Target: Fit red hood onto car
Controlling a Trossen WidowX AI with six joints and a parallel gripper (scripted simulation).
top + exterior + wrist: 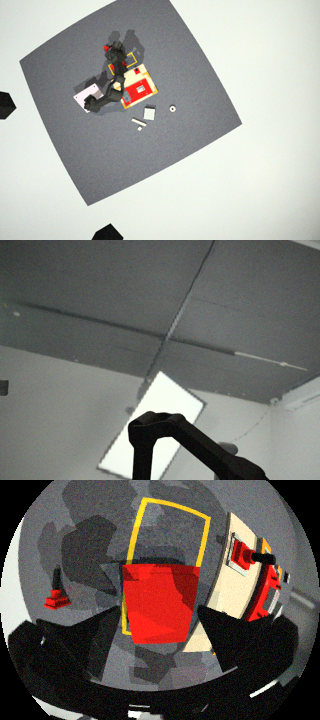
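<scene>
The cream jig lies 10 mm ahead of my gripper tip, 200 mm to the right of it and 10 mm below it. Also, from my gripper tip: white bar (110 mm behind, 400 mm to the right, 10 mm below); then white block (20 mm behind, 400 mm to the right); then red hood (right at my gripper tip).
</scene>
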